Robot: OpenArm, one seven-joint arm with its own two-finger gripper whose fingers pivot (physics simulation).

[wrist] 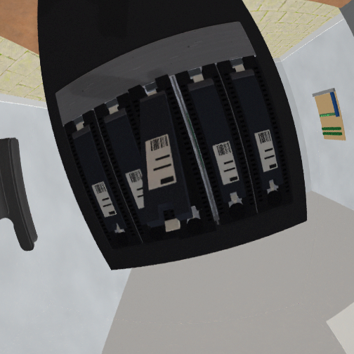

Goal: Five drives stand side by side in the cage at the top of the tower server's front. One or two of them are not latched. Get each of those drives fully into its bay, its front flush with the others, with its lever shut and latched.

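Observation:
Five dark drives stand side by side in the black cage [250, 230] in the wrist view. The middle drive's lever [167, 200] is swung out at its lower end and overlaps the label of the second drive [117, 132] from the left. A silver strip with some green shows along the middle drive's right side, and this drive seems to stand a little forward; how far is unclear. The leftmost drive [90, 155], the fourth drive [207, 110] and the rightmost drive [250, 105] look flush, with levers shut. My gripper [185, 247] is open and empty; one finger shows at the left edge.
The tower server's dark body [135, 30] rises above the cage, with a grey panel [165, 55] between. A tan board with blue and green parts [330, 117] is at the right. Pale grey surfaces lie on both sides, with yellowish tiles and brown areas at the top.

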